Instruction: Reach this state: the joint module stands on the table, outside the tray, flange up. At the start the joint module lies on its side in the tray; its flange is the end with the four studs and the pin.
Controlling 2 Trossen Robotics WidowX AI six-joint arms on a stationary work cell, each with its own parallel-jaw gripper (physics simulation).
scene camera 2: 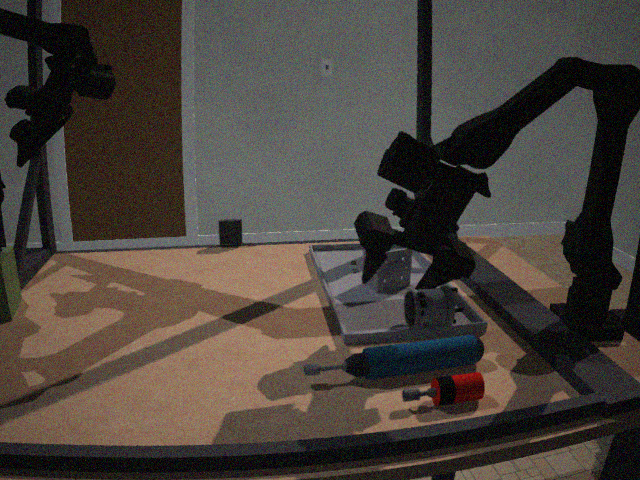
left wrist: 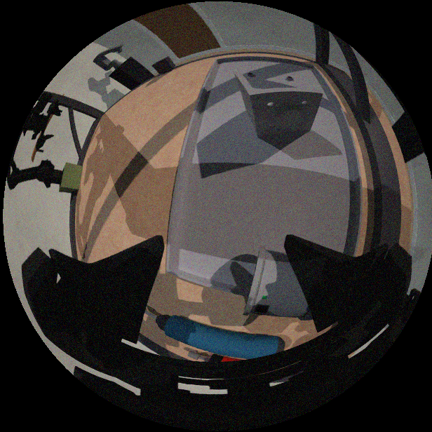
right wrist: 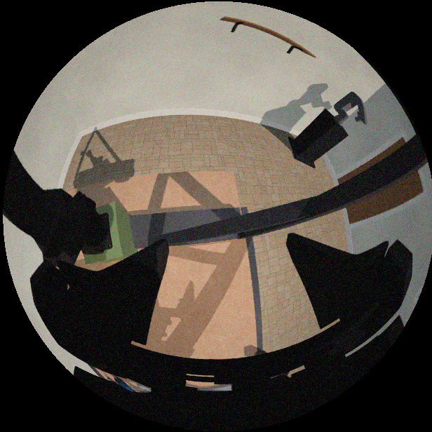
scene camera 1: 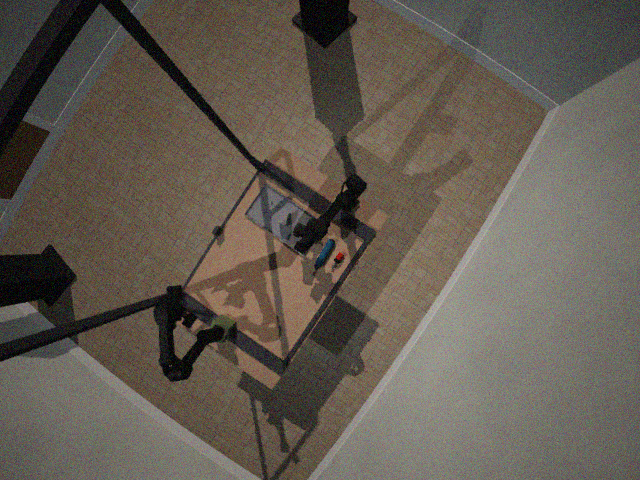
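Where they show: left gripper, fingertip midpoint: (scene camera 2: 390, 288) (scene camera 1: 301, 238); right gripper, fingertip midpoint: (scene camera 2: 28, 156); left arm's base at its link origin: (scene camera 2: 586, 315); right arm's base at its link origin: (scene camera 1: 217, 331).
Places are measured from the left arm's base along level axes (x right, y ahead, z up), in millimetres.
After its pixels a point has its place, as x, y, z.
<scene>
The grey cylindrical joint module (scene camera 2: 433, 308) @[-25, 264, 25] (left wrist: 281, 287) lies on its side in the near end of the grey tray (scene camera 2: 372, 338) @[-44, 351, -14] (left wrist: 250, 210). A wider disc end faces left in scene camera 2; small dark stubs show near its right end. My left gripper (scene camera 2: 393, 284) @[25, 325, 35] (left wrist: 226, 242) is open and empty, above the tray, over and slightly beyond the module. In the left wrist view the finger at picture right covers part of the module. My right gripper (right wrist: 229, 243) is open and empty, high at the far side of the table.
A grey angled bracket with holes (scene camera 2: 395, 273) @[147, 308, 14] (left wrist: 287, 112) stands in the tray. A blue cylindrical tool (scene camera 1: 324, 253) @[-122, 293, 19] (scene camera 2: 423, 356) @[-140, 290, 10] (left wrist: 225, 340) and a shorter red one (scene camera 1: 339, 256) @[-192, 244, 12] (scene camera 2: 467, 388) @[-210, 243, 4] lie in front of the tray. A green block (left wrist: 70, 177) (right wrist: 120, 230) stands near the right arm.
</scene>
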